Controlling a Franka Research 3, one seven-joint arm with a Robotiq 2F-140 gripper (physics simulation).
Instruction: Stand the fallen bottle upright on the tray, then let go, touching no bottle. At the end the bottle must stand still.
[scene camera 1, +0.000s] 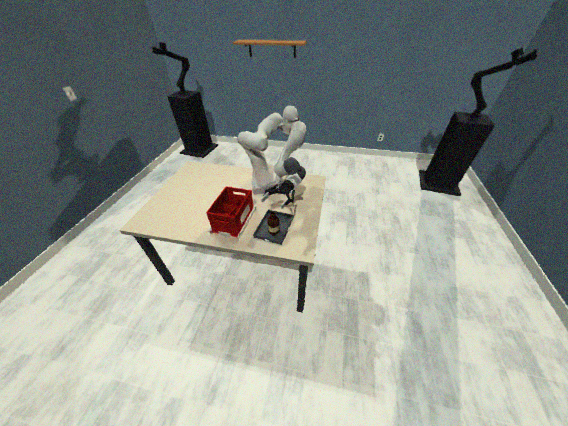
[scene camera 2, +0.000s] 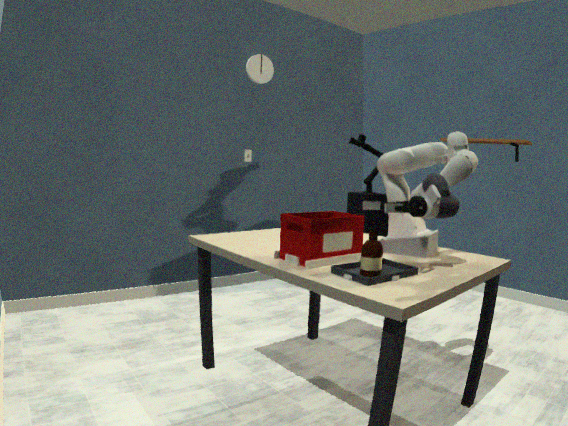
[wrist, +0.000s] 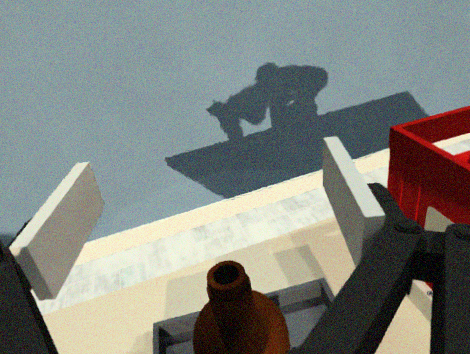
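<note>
The brown bottle (scene camera 1: 273, 223) (scene camera 2: 371, 256) (wrist: 240, 320) with a cream label stands upright on the dark tray (scene camera 1: 261, 232) (scene camera 2: 345, 272) (wrist: 311, 320). In the wrist view its open neck and shoulder show at the bottom, and its lower part is out of the picture. My gripper (scene camera 1: 276, 201) (scene camera 2: 389, 206) (wrist: 207, 173) is wide open with nothing between its fingers. It is above the tabletop on the robot-base side of the tray, higher than the bottle and apart from it.
A red crate (scene camera 1: 225, 222) (scene camera 2: 300, 240) (wrist: 412, 170) stands beside the tray on the wooden table (scene camera 1: 175, 200) (scene camera 2: 240, 245), with pale strips along its base. Two black pedestals (scene camera 1: 190, 120) (scene camera 1: 457, 150) carrying black arms stand on the floor beyond the table.
</note>
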